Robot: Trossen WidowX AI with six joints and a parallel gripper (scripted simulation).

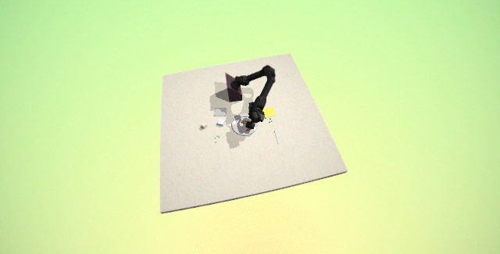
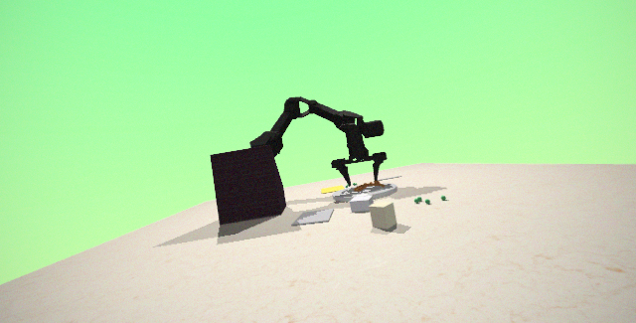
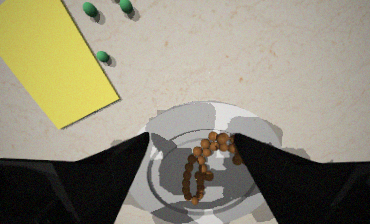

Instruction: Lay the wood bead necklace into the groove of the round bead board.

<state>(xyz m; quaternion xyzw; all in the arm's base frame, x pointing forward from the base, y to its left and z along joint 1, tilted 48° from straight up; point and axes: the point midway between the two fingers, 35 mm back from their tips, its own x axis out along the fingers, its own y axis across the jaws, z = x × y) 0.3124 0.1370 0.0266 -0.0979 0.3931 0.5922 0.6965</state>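
Now: gripper tip 1 cm past the round white bead board, 7 cm to the left of it and 1 cm above it. From my gripper tip the other things lie so: thin white strip: 14 cm ahead, 16 cm to the left, 2 cm below; yellow card: 10 cm behind, 13 cm to the left, 2 cm below; grey flat plate: 17 cm behind, 25 cm to the right, 2 cm below.
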